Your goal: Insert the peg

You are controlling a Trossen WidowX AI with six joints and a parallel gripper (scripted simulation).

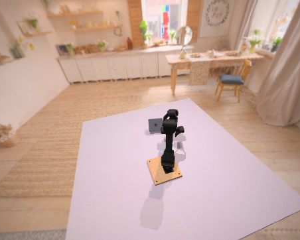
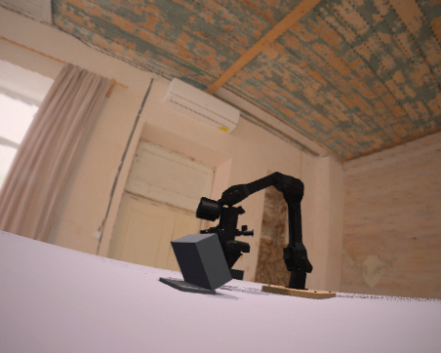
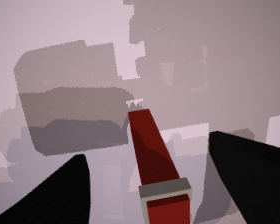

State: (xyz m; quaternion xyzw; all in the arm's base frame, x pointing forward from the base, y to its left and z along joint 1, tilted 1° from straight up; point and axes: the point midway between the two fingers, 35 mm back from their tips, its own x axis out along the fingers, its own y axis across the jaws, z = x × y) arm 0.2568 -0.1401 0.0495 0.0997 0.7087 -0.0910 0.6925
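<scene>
My gripper tip is now 180 mm short of the dark grey sloped panel, 90 mm to the right of it and 30 mm below it. Also, from my gripper tip: red peg 20 mm above.
</scene>
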